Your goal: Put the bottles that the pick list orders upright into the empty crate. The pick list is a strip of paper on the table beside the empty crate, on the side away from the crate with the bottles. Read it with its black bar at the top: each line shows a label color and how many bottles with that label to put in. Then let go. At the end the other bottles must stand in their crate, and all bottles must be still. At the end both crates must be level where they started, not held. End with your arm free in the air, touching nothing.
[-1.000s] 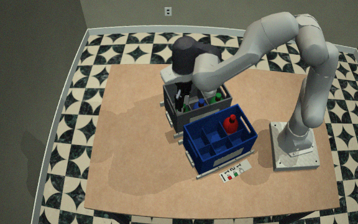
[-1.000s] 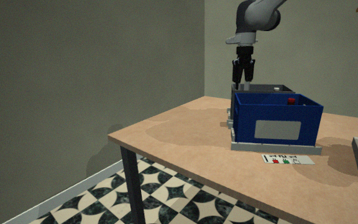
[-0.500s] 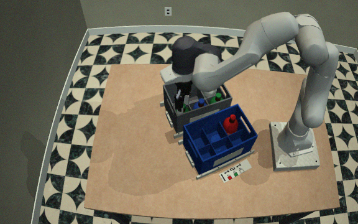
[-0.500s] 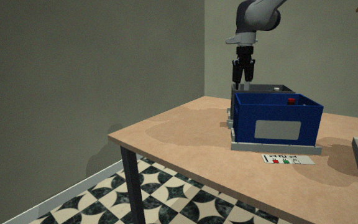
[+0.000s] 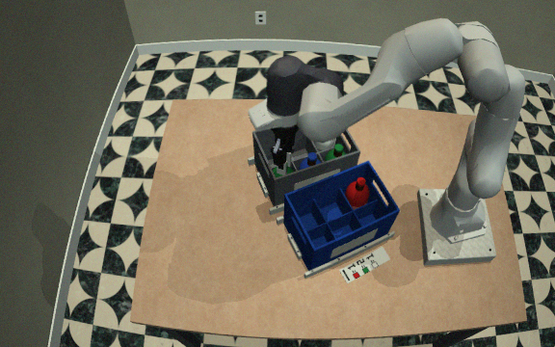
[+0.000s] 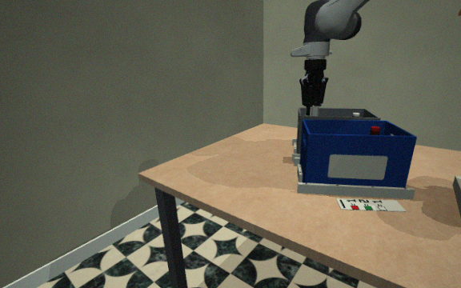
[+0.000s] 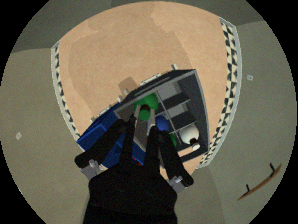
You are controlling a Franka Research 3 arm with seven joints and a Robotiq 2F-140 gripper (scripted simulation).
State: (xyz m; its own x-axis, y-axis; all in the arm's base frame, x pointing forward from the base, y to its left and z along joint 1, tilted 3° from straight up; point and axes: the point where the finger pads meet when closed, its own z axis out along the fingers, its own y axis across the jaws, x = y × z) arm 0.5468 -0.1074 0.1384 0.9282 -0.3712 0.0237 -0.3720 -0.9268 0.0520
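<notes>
Now: the blue bottle 80 mm below my hand, 80 mm behind it and 30 mm to the right of it. The rest, counted from my hand: white bottle: 150 mm to the right, 130 mm behind, 80 mm below; blue crate: 170 mm behind, 130 mm to the left, 90 mm below; grey crate: 90 mm below, 80 mm to the right, 60 mm behind.
</notes>
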